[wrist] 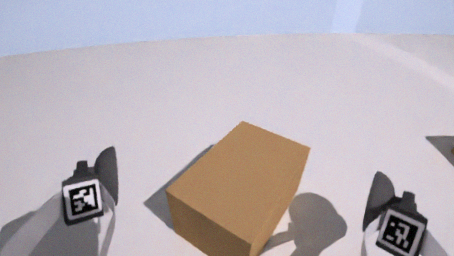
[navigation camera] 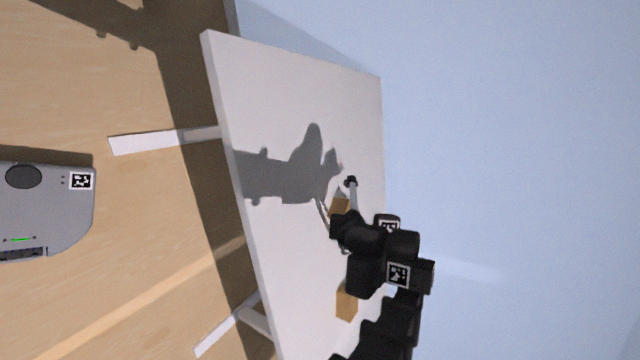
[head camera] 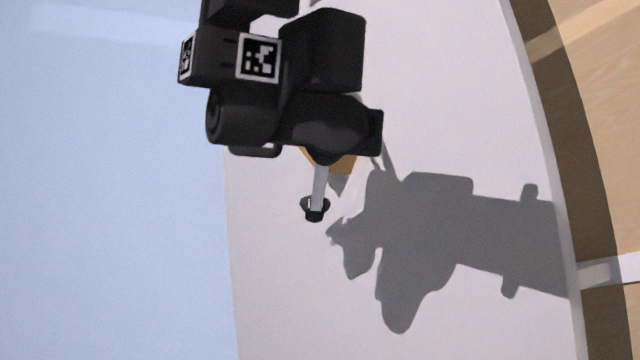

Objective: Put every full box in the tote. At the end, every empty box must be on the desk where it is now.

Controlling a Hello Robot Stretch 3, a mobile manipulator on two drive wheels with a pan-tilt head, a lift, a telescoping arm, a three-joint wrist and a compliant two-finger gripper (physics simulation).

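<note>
A plain brown box (head camera: 344, 165) (navigation camera: 340, 205) (wrist: 240, 175) lies on the white desk (head camera: 440, 95) (navigation camera: 295, 85) (wrist: 150, 90). My gripper (navigation camera: 346, 216) (wrist: 240, 181) is open, its fingertips standing apart on the left and right of this box in the wrist view, with gaps on both sides. The wrist partly covers the box in the head and navigation views. A second brown box (navigation camera: 346, 305) lies on the desk farther down in the navigation view; a sliver of it shows at the right edge of the wrist view. Whether either box is full cannot be seen. The tote does not show.
The desk's near edge (navigation camera: 232, 155) runs beside the wooden floor (navigation camera: 125, 200). White desk legs (head camera: 595, 275) (navigation camera: 150, 142) reach out below it. A light blue wall (head camera: 110, 175) (navigation camera: 525, 150) stands behind the desk. My grey base (navigation camera: 55, 210) is at the navigation view's left.
</note>
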